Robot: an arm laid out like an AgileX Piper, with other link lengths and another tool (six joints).
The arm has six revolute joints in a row. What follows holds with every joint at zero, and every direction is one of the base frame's. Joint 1 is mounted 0.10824 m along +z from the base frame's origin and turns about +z. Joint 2 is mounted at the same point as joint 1 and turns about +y. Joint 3 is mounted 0.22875 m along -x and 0.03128 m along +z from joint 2 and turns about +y. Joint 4 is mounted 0.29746 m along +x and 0.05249 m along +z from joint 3 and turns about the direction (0.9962, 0, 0.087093). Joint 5 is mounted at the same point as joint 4 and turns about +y. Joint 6 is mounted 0.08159 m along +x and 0.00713 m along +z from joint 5 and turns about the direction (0.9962, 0, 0.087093). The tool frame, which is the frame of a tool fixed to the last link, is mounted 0.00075 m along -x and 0.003 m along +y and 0.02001 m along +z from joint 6; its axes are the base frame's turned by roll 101.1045, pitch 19.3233 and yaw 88.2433 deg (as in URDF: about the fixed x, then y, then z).
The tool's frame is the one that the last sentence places.
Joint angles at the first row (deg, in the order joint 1, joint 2, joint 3, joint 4, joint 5, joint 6):
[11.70, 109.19, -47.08, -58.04, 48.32, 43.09]
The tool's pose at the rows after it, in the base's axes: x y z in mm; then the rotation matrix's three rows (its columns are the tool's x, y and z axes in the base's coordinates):
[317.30, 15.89, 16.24], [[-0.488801, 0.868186, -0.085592], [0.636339, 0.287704, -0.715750], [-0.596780, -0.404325, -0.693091]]
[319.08, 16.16, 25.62], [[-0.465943, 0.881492, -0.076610], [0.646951, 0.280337, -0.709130], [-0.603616, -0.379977, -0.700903]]
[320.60, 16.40, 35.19], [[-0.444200, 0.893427, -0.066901], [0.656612, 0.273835, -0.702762], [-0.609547, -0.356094, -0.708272]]
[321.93, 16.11, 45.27], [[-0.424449, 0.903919, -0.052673], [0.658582, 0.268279, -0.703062], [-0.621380, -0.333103, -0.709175]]
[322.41, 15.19, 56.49], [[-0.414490, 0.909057, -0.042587], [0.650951, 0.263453, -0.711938], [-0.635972, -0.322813, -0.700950]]
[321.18, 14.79, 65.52], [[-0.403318, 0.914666, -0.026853], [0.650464, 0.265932, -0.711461], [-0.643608, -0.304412, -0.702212]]
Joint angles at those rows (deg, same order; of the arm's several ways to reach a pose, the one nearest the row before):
[11.70, 107.87, -47.08, -56.93, 48.32, 42.83]
[11.70, 106.12, -47.08, -56.22, 48.67, 42.75]
[11.70, 104.33, -47.08, -55.52, 49.05, 42.58]
[11.70, 102.50, -47.03, -55.48, 49.64, 42.57]
[11.70, 100.47, -46.97, -55.48, 50.94, 41.73]
[11.70, 98.38, -46.38, -55.48, 51.18, 41.36]

